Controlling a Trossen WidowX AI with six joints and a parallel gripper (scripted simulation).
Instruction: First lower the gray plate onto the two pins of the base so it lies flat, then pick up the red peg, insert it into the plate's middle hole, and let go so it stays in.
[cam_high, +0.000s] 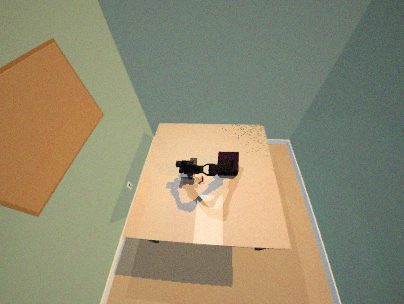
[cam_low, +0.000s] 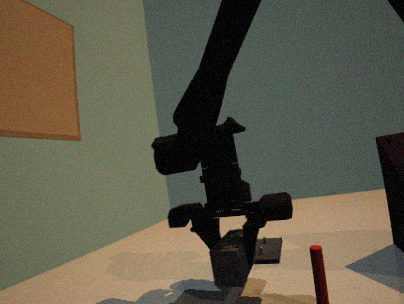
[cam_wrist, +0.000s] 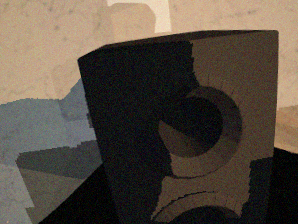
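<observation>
Now: the pin base 150 mm to the right of my gripper tip and 30 mm below it. From my gripper tip the other things lie so: red peg (120 mm behind, 30 mm to the left); gray plate (30 mm above).
</observation>
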